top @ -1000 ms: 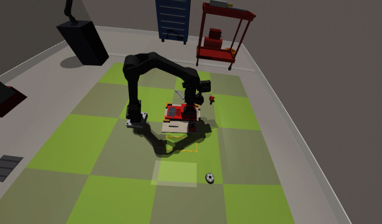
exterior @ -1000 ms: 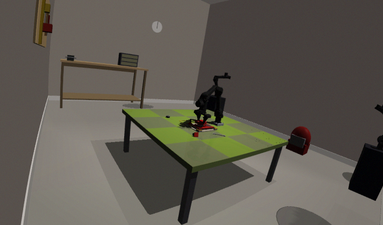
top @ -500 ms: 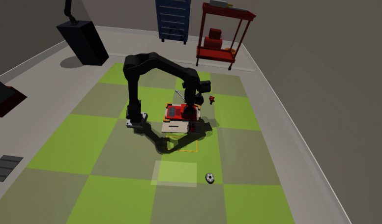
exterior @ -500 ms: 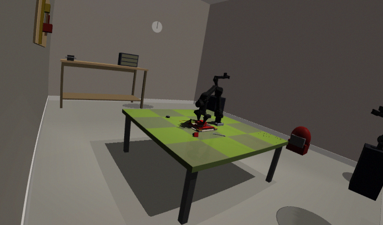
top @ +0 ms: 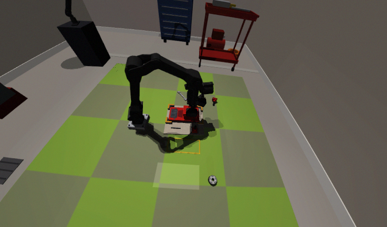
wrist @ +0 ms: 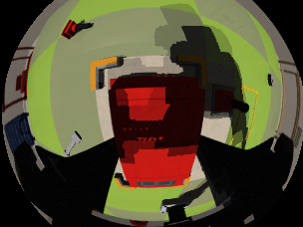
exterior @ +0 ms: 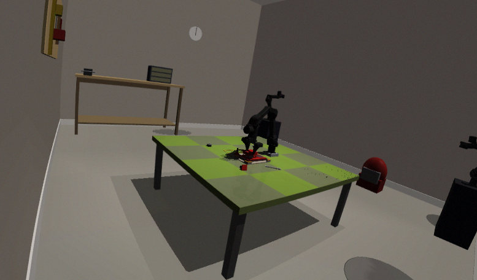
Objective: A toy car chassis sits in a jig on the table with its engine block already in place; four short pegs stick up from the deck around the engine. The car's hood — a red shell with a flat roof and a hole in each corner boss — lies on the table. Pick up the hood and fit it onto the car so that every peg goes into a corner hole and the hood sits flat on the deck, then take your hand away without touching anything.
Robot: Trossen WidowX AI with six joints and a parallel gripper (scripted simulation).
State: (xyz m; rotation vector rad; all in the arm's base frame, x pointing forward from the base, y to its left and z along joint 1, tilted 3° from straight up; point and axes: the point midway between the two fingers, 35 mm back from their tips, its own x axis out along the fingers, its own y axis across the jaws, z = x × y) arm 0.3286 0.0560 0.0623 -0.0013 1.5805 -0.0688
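My gripper tip is 30 mm above the grey engine block and 10 mm to the right of it. The rest, counted from my gripper tip: wrench: 200 mm to the left, 60 mm behind, 50 mm below; wheel: 390 mm to the right, 100 mm ahead, 50 mm below; red hood: 10 mm above.
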